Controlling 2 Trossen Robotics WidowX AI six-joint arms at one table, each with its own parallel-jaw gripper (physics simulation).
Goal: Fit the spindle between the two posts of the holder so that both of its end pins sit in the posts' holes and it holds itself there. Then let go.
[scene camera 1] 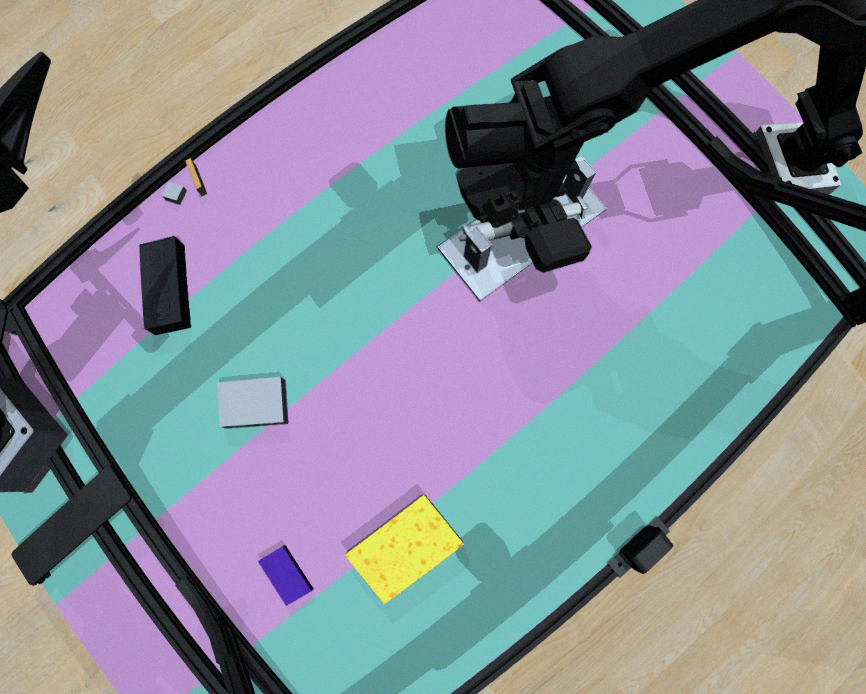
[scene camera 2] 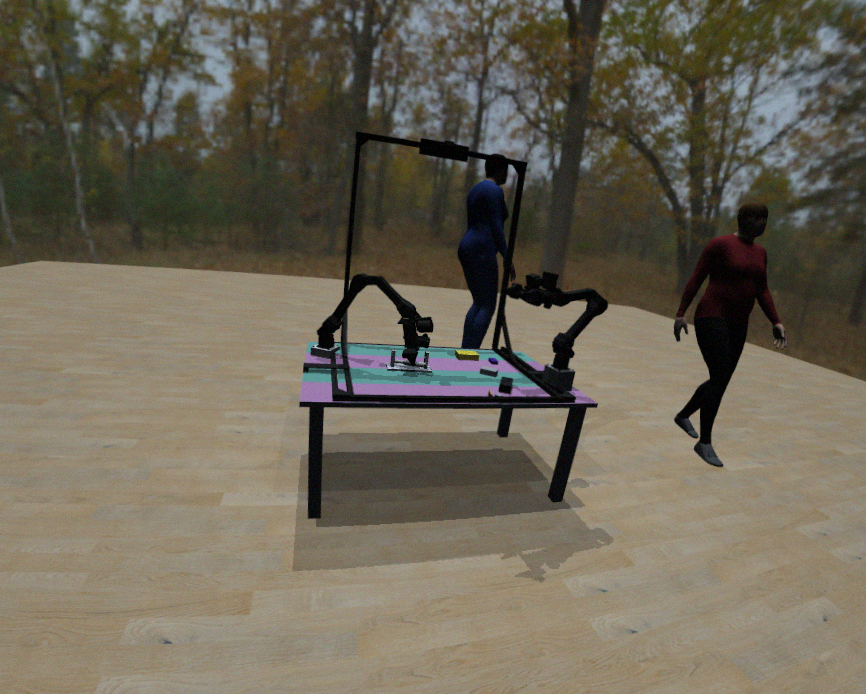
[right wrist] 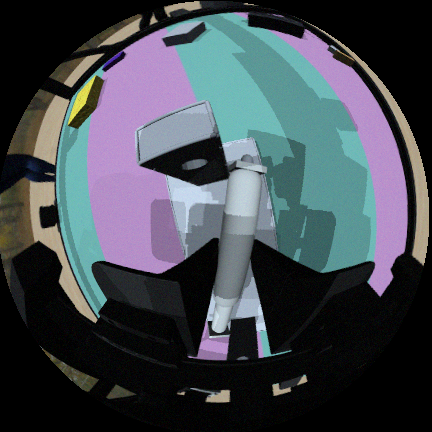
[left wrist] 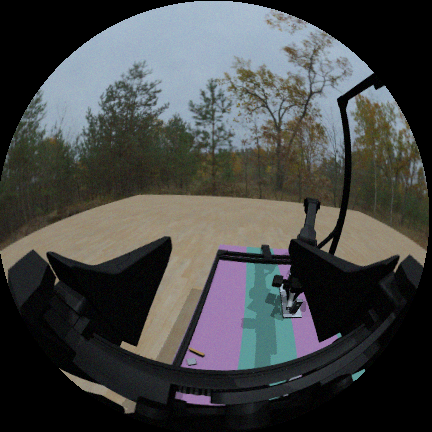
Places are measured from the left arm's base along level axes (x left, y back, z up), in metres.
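Pixels of known places: left gripper, between the fingertips: (scene camera 1: 15, 27) (scene camera 2: 508, 291) (left wrist: 232, 244); right gripper, between the fingertips: (scene camera 1: 509, 228) (scene camera 2: 413, 365) (right wrist: 234, 244) (left wrist: 289, 299); left arm's base, origin of its link: (scene camera 2: 560, 367); right arm's base, origin of its link: (scene camera 1: 802, 154) (scene camera 2: 325, 346) (right wrist: 196, 391).
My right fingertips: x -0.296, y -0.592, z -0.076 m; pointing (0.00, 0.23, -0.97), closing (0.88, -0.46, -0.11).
For each thing: its top centre in the pictures, then the offset to it from my right fingertips.
- pale grey spindle, centre of its top: (right wrist: 229, 282) (scene camera 1: 527, 216) (scene camera 2: 410, 360) (left wrist: 292, 293) dz +0.021, dx -0.010, dy -0.017 m
- near-left post, centre of its top: (right wrist: 169, 128) (scene camera 1: 479, 239) (left wrist: 299, 299) dz +0.064, dx +0.006, dy +0.055 m
- second post, centre of its top: (right wrist: 241, 383) (scene camera 1: 584, 166) dz +0.064, dx -0.027, dy -0.094 m
- black box, centre of its top: (scene camera 1: 158, 281) (scene camera 2: 506, 381) dz +0.015, dx +0.276, dy +0.321 m
- grey box, centre of its top: (scene camera 1: 249, 401) (right wrist: 182, 27) (scene camera 2: 489, 368) dz +0.005, dx +0.091, dy +0.348 m
- purple block, centre of its top: (scene camera 1: 284, 576) (right wrist: 111, 59) dz -0.005, dx -0.066, dy +0.472 m
- yellow sponge, centre of its top: (scene camera 1: 403, 550) (right wrist: 80, 97) (scene camera 2: 467, 352) dz +0.010, dx -0.145, dy +0.356 m
- small grey cube, centre of its top: (scene camera 1: 172, 191) dz -0.005, dx +0.365, dy +0.227 m
- orange stick, centre of its top: (scene camera 1: 193, 173) dz +0.004, dx +0.354, dy +0.193 m
The pale grey spindle (scene camera 1: 494, 231) (right wrist: 237, 240) is held between the fingers of my right gripper (scene camera 1: 526, 222) (right wrist: 234, 244) (scene camera 2: 410, 360), above the holder's base plate (scene camera 1: 482, 283) (right wrist: 195, 200) (left wrist: 292, 316) (scene camera 2: 399, 369). The spindle runs askew to the line of the posts. In the right wrist view its far pin is right of the near-left post (right wrist: 177, 135), whose hole shows empty, and its other pin is left of the second post (right wrist: 242, 337). The second post (scene camera 1: 580, 177) is partly hidden by the arm in scene camera 1. My left gripper (left wrist: 232, 244) (scene camera 2: 509, 290) is open, empty and far from the holder.
A black box (scene camera 1: 164, 285) (right wrist: 277, 25), a grey box (scene camera 1: 251, 401) (right wrist: 185, 34), a purple block (scene camera 1: 286, 576) and a yellow sponge (scene camera 1: 404, 549) (right wrist: 85, 102) lie on the table. A small grey cube (scene camera 1: 174, 193) and an orange stick (scene camera 1: 195, 177) lie near the black frame.
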